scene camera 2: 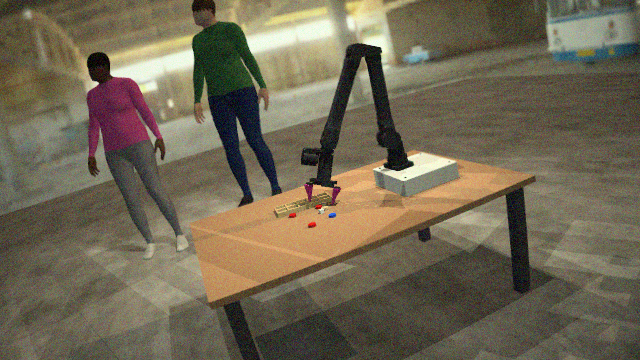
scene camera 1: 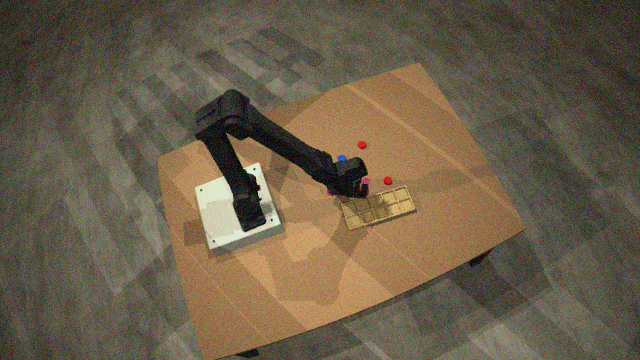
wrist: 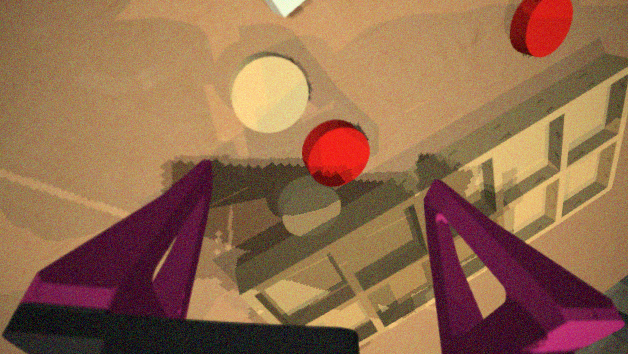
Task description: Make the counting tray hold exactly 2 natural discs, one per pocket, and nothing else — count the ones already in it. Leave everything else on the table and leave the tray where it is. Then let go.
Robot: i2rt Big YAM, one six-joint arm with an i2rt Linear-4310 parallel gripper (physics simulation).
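Observation:
My gripper [scene camera 1: 347, 189] [scene camera 2: 322, 202] [wrist: 324, 180] is open and empty, above the table beside one end of the counting tray [scene camera 1: 383, 220] [scene camera 2: 281, 213] [wrist: 510, 127]. In the wrist view a shaded natural disc [wrist: 311, 205] lies between the fingertips' lines, close against the tray's long outer wall. A second natural disc [wrist: 270, 94] lies farther from the tray. A red disc [scene camera 2: 319, 206] [wrist: 336, 152] lies between the two, overlapping the shaded one in the wrist view. The visible pockets show no disc; my right finger covers part of the tray. The arm hides both natural discs in scene camera 1.
A red disc [scene camera 1: 388, 180] [scene camera 2: 292, 215] [wrist: 541, 26] lies near the tray's long side. Another red disc [scene camera 1: 362, 144] [scene camera 2: 312, 225] lies farther out. A blue piece [scene camera 1: 341, 158] [scene camera 2: 332, 215] and a white block [scene camera 2: 321, 211] [wrist: 286, 6] are on the table.

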